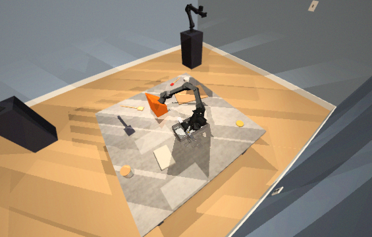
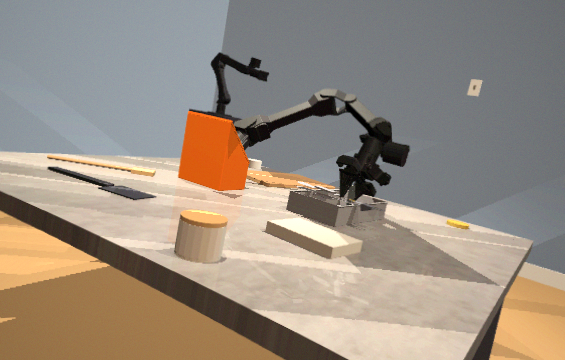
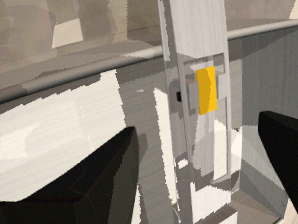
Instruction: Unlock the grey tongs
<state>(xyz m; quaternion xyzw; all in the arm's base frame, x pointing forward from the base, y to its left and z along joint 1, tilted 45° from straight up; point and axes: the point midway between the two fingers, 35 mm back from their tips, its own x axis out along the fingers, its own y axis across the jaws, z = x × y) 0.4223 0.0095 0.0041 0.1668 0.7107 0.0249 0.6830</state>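
The yellow lock piece lies 20 mm ahead of my gripper tip and 10 mm above it. Round my gripper tip: roasting tin 70 mm to the left, 40 mm behind, 30 mm below; then wooden board 410 mm behind, 400 mm to the left, 50 mm below; then cream slab 290 mm to the right, 40 mm below, 40 mm ahead.
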